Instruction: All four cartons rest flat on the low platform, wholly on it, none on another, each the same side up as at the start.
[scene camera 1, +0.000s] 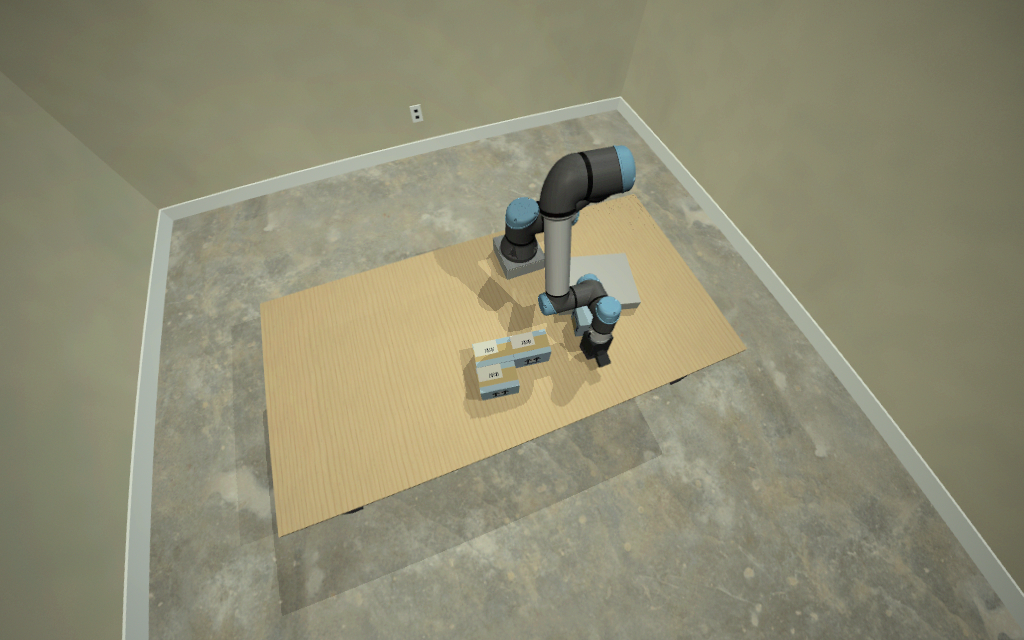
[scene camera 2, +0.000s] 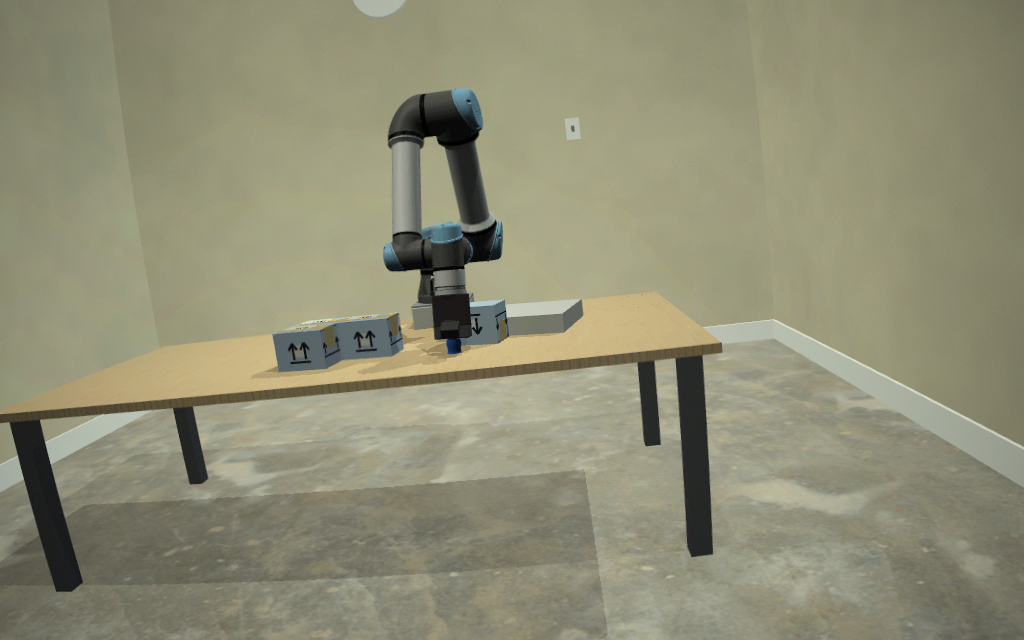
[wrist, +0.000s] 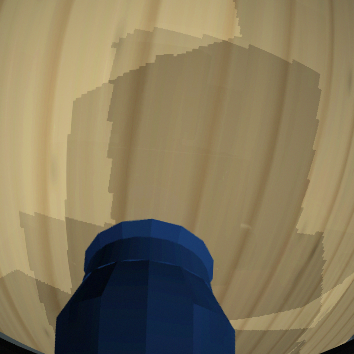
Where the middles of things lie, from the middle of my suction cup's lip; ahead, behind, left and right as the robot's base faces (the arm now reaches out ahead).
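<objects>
Position of my suction cup relative to the low grey platform (scene camera 1: 613, 271): 1 cm below it, 26 cm past it, 14 cm to the right of it.
</objects>
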